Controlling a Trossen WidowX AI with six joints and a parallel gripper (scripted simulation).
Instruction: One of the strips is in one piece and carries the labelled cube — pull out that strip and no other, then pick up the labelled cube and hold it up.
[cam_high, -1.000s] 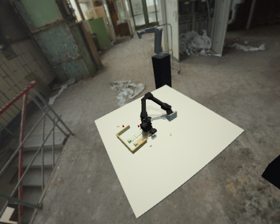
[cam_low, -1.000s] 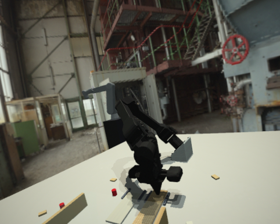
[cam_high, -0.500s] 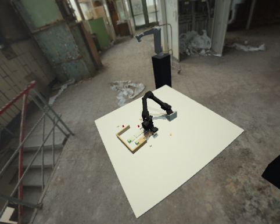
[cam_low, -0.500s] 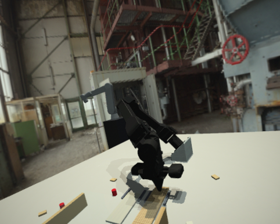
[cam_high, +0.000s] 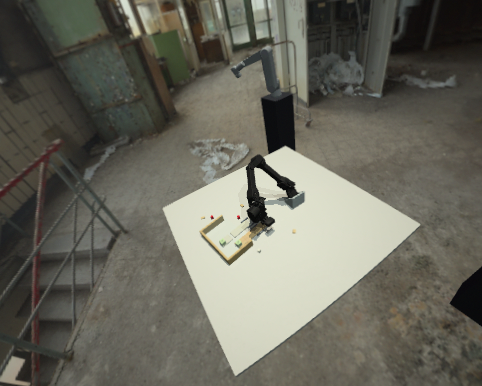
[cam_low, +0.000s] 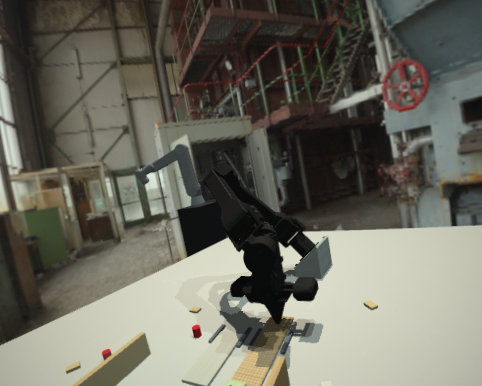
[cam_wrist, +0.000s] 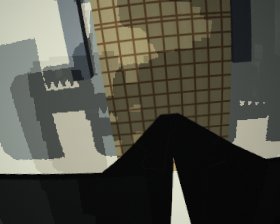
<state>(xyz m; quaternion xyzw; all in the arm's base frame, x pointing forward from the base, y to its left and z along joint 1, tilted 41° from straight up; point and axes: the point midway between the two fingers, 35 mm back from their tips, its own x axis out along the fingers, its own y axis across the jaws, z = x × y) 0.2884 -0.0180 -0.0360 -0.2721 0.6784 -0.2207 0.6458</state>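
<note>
Now: the tan gridded strip 10 cm ahead of my gripper tip and 1 cm to the left of it.
</note>
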